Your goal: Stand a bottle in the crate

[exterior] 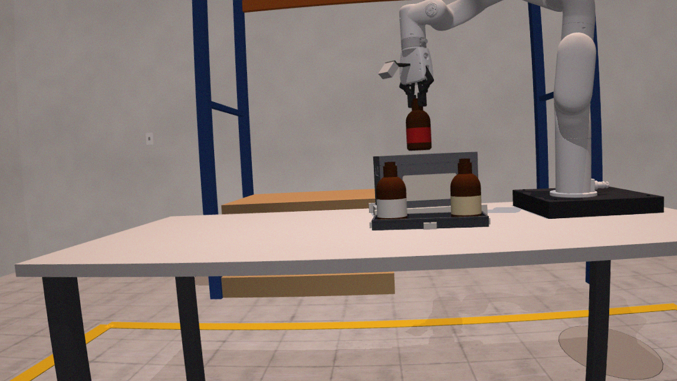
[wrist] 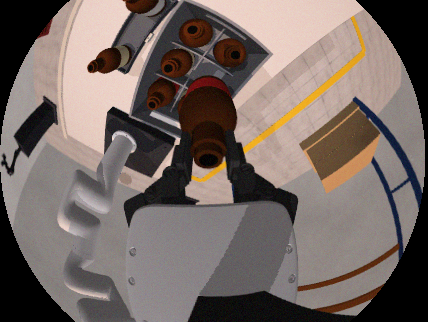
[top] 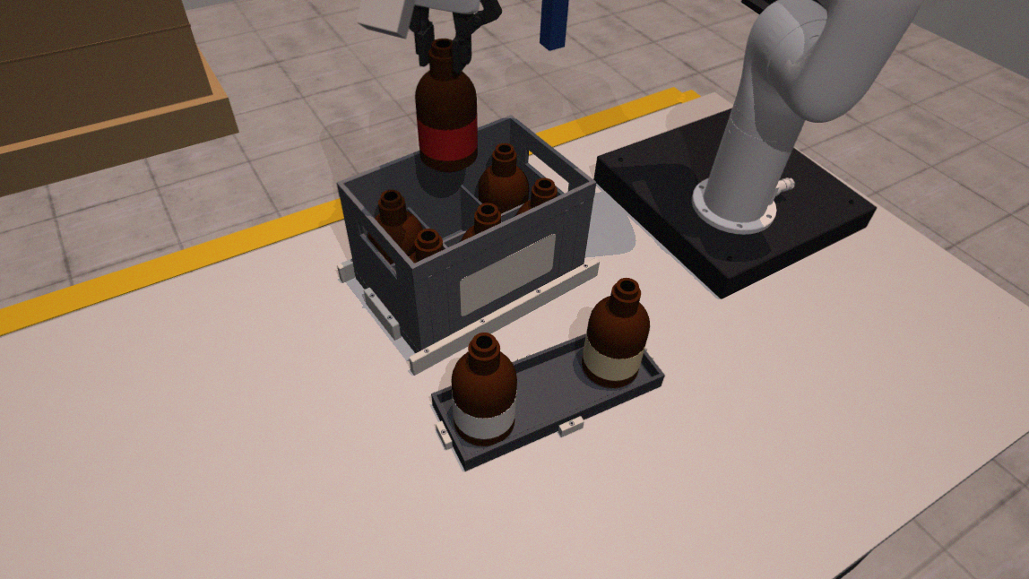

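Right now the dark grey crate is 250 mm below my hand, 40 mm to the left of it and 10 mm behind it. Round my hand: dark tray 320 mm below, 270 mm to the left, 20 mm behind.
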